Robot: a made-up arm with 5 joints.
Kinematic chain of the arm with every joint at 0, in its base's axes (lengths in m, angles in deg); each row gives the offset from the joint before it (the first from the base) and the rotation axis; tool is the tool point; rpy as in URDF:
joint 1: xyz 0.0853 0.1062 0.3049 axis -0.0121 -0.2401 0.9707
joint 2: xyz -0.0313 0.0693 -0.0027 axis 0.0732 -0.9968 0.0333
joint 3: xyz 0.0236 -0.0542 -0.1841 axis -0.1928 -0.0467 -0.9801
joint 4: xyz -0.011 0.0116 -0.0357 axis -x
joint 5: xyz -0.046 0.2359 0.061 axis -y
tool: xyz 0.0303 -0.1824 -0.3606 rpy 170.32 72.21 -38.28
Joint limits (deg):
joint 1: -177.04..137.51
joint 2: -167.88..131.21
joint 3: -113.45..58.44
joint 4: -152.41..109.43
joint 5: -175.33..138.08
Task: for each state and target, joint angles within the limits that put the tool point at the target. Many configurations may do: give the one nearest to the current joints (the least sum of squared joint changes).
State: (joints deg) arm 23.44 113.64 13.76 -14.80 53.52
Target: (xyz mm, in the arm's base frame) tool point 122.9 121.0 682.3
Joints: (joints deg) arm 23.14 108.45 17.77 -19.06 73.68
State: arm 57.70 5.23 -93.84 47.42 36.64
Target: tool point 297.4 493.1 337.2
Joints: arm 48.75 58.03 -77.82 67.89 17.63
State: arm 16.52 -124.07 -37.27 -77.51 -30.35
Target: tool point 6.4 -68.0 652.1
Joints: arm 20.70 -104.08 -64.88 -84.62 -50.31
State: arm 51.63 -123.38 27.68 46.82 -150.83
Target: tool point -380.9 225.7 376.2
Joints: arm 60.28 -121.67 23.91 61.28 -138.90
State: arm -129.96 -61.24 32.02 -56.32 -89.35
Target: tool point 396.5 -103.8 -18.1
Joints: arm -170.46 -39.57 57.06 -73.44 -65.05
